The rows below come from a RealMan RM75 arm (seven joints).
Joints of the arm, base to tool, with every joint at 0 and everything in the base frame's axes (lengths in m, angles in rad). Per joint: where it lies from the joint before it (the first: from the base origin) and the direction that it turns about. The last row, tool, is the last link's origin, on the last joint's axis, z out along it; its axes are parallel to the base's.
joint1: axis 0 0 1 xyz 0.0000 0.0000 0.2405
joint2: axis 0 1 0 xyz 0.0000 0.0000 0.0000
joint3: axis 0 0 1 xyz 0.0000 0.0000 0.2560
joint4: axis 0 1 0 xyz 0.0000 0.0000 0.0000
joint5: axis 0 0 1 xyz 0.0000 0.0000 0.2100
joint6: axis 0 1 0 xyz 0.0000 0.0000 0.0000
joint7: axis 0 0 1 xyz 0.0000 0.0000 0.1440
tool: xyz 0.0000 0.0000 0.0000
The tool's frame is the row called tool.
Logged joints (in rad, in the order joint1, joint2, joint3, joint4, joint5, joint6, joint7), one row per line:
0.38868, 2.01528, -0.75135, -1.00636, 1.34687, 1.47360, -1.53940
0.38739, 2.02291, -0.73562, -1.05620, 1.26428, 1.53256, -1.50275
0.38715, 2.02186, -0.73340, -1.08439, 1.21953, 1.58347, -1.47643
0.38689, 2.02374, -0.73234, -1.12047, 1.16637, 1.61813, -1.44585
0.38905, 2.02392, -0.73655, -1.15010, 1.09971, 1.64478, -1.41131
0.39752, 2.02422, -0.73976, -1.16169, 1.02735, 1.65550, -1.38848
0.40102, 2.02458, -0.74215, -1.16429, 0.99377, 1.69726, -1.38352
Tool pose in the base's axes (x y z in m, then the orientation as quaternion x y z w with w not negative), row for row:
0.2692, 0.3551, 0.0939, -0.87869, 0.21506, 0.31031, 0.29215
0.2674, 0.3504, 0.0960, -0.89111, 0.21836, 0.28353, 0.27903
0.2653, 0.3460, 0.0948, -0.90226, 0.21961, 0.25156, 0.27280
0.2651, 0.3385, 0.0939, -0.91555, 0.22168, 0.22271, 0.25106
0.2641, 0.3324, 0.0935, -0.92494, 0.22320, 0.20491, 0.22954
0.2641, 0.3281, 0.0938, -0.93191, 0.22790, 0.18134, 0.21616
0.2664, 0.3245, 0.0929, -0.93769, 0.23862, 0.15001, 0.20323
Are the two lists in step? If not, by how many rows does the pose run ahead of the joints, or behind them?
The pose runs 2 rows behind the joints: the pose in row i belongs to the joints in row i - 2.
